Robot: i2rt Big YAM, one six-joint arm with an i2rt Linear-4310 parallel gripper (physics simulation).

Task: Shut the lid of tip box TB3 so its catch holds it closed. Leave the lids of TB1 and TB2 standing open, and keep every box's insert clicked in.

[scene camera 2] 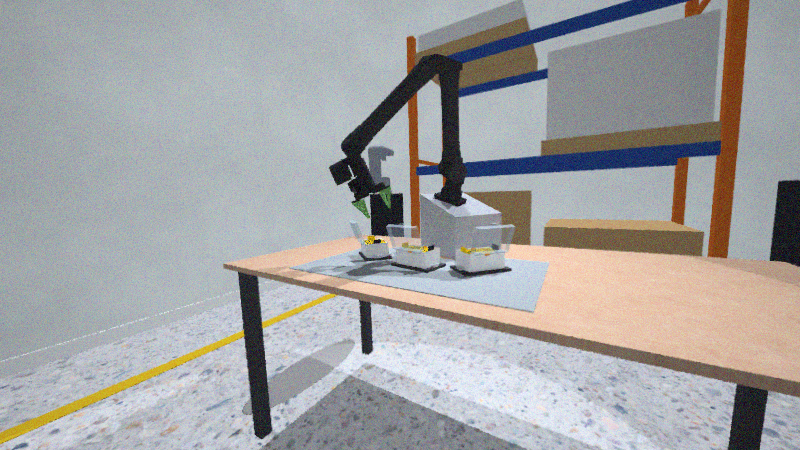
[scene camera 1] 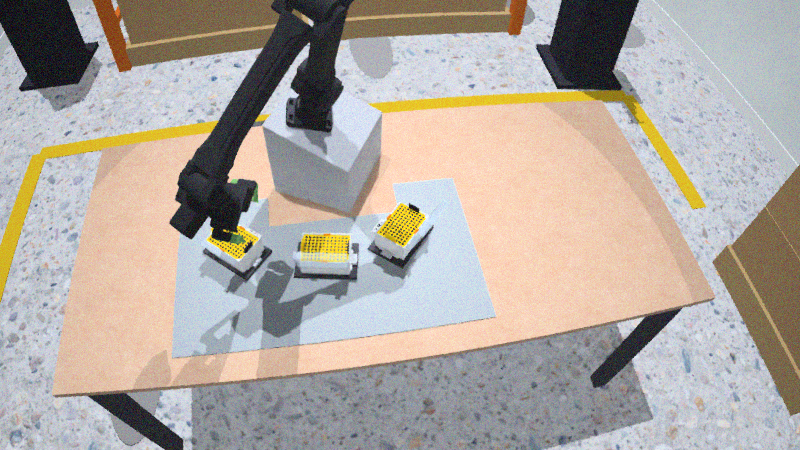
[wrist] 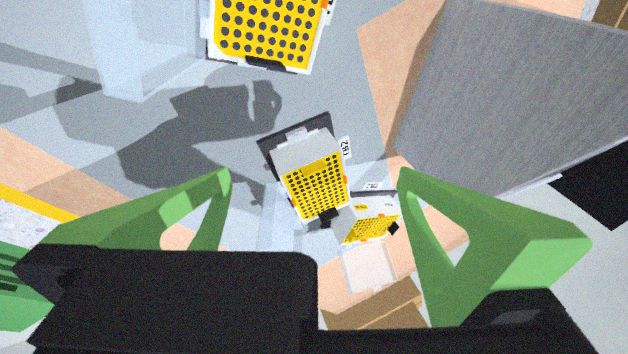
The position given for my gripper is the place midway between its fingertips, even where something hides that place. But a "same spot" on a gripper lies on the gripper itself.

my gripper: scene camera 2; scene camera 1 249, 221; wrist
same spot on blue-grey mat: (scene camera 2: 519, 289) = (scene camera 1: 465, 276)
same spot on my gripper: (wrist: 108, 278) = (scene camera 2: 355, 198)
